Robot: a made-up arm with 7 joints. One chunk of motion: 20 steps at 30 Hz.
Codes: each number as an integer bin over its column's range. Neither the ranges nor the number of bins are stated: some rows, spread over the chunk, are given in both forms.
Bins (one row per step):
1: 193 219 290 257 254 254
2: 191 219 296 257 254 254
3: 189 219 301 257 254 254
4: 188 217 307 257 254 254
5: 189 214 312 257 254 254
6: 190 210 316 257 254 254
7: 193 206 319 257 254 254
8: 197 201 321 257 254 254
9: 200 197 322 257 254 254
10: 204 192 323 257 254 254
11: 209 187 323 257 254 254
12: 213 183 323 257 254 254
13: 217 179 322 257 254 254
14: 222 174 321 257 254 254
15: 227 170 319 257 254 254
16: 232 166 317 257 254 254
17: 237 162 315 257 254 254
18: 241 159 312 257 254 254
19: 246 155 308 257 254 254
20: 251 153 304 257 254 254
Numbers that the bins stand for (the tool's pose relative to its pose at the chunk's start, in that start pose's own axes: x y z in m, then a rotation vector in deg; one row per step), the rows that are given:
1: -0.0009 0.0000 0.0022 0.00 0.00 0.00
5: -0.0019 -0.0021 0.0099 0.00 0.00 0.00
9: 0.0009 -0.0090 0.0134 0.00 0.00 0.00
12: 0.0042 -0.0148 0.0138 0.00 0.00 0.00
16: 0.0090 -0.0218 0.0117 0.00 0.00 0.00
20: 0.0139 -0.0271 0.0071 0.00 0.00 0.00
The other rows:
2: -0.0014 0.0000 0.0043 0.00 0.00 0.00
3: -0.0019 0.0000 0.0060 0.00 0.00 0.00
4: -0.0022 -0.0008 0.0081 0.00 0.00 0.00
6: -0.0017 -0.0037 0.0113 0.00 0.00 0.00
7: -0.0009 -0.0053 0.0124 0.00 0.00 0.00
8: 0.0001 -0.0074 0.0131 0.00 0.00 0.00
10: 0.0019 -0.0111 0.0138 0.00 0.00 0.00
11: 0.0032 -0.0132 0.0138 0.00 0.00 0.00
13: 0.0052 -0.0164 0.0134 0.00 0.00 0.00
14: 0.0065 -0.0185 0.0131 0.00 0.00 0.00
15: 0.0077 -0.0201 0.0124 0.00 0.00 0.00
17: 0.0103 -0.0234 0.0110 0.00 0.00 0.00
18: 0.0113 -0.0247 0.0099 0.00 0.00 0.00
19: 0.0126 -0.0263 0.0085 0.00 0.00 0.00

